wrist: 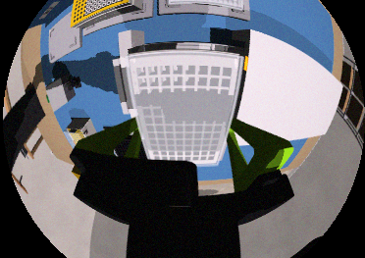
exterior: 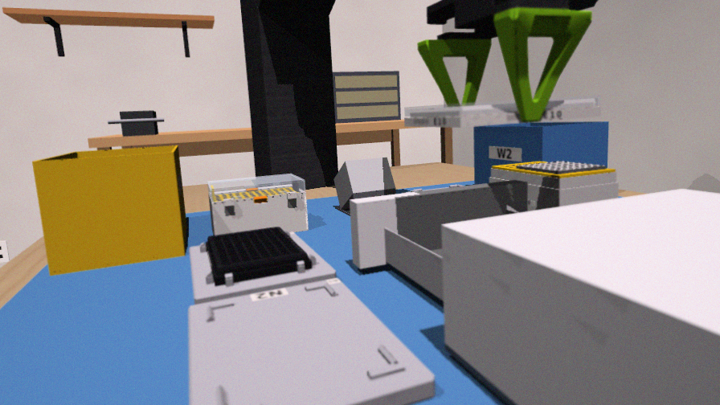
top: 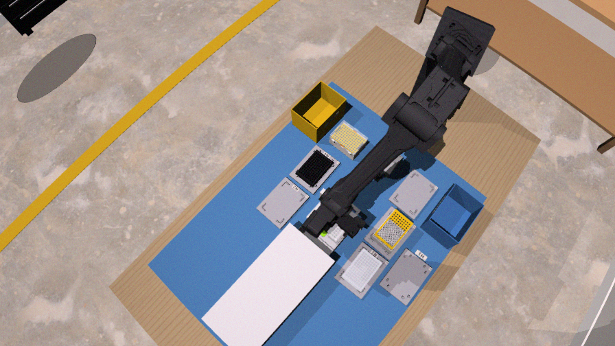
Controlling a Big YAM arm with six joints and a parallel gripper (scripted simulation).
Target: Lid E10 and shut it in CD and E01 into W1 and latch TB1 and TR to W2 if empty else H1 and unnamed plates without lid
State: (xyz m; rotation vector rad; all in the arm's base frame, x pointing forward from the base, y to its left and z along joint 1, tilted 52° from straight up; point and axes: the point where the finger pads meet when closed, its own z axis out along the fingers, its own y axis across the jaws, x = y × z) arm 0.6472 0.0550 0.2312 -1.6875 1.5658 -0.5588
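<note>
My hand is right at the white assay plate. Round my hand: white cooler CD (160 mm ahead, 110 mm below, 40 mm to the left); clear lid (10 mm above); cooler drawer (120 mm below, 40 mm ahead, 10 mm to the left).
</note>
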